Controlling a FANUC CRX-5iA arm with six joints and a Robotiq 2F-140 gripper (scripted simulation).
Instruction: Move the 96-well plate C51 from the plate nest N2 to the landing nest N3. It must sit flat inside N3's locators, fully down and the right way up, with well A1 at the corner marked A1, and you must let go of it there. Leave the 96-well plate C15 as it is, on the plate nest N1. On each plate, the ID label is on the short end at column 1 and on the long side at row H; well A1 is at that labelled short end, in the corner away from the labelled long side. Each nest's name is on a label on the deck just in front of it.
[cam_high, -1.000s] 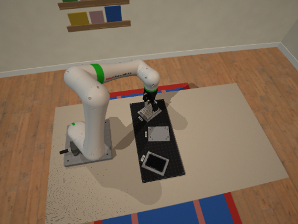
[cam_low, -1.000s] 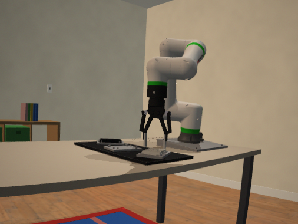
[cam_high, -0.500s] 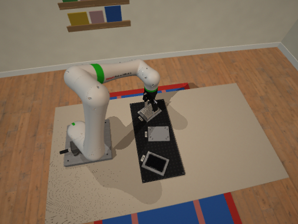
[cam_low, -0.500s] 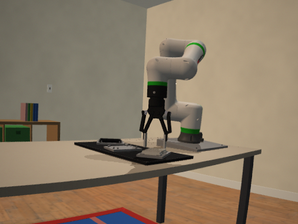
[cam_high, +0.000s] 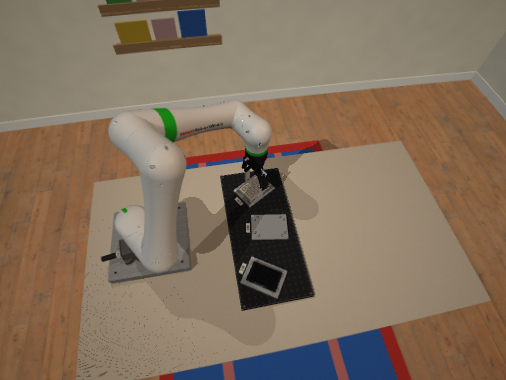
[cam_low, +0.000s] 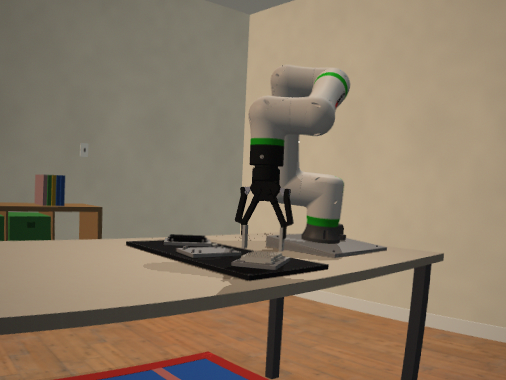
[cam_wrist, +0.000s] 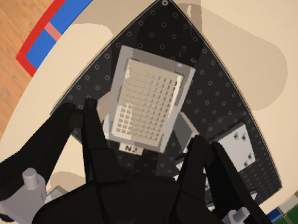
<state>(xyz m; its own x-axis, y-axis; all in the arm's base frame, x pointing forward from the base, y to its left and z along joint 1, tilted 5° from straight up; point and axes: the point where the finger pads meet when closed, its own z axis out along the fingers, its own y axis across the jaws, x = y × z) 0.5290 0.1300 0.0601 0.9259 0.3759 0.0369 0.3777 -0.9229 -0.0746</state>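
Now: hand 4 cm above the white 96-well plate C51. Round my hand: landing nest N3: 21 cm to the right, 6 cm below; N2 label: 9 cm behind, 6 cm below, 4 cm to the right; grey plate nest N2: 6 cm below.
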